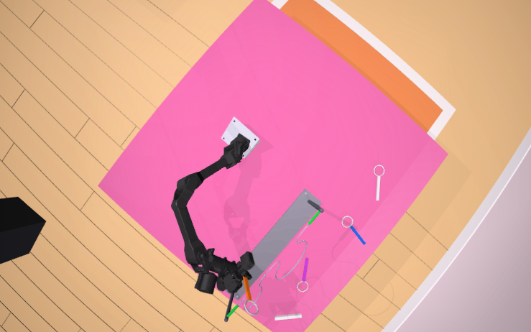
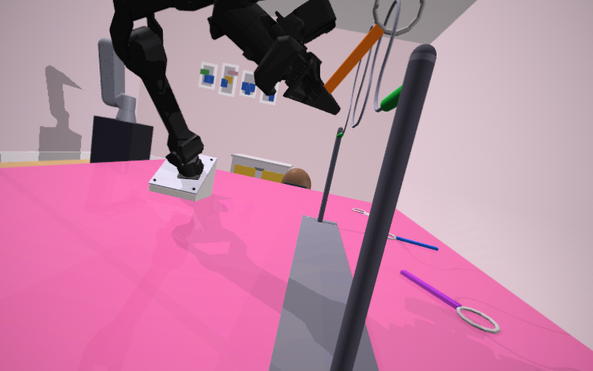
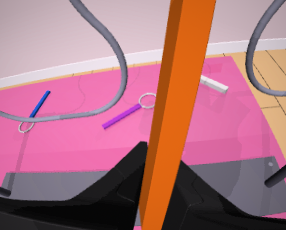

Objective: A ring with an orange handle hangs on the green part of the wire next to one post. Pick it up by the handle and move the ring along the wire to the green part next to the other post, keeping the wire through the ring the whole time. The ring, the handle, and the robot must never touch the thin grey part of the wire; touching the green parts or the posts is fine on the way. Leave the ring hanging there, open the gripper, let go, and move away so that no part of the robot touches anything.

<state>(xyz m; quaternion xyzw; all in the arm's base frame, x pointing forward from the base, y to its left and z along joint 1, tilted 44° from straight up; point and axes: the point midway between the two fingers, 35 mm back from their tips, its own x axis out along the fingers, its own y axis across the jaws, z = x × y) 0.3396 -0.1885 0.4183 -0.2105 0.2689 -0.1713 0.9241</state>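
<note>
The orange-handled ring is 20 mm ahead of my gripper tip, 30 mm to the right of it and 90 mm above it. Round my gripper tip: purple-handled ring: 270 mm ahead, 40 mm to the left, 270 mm below; then white bar: 330 mm ahead, 170 mm to the right, 270 mm below.
</note>
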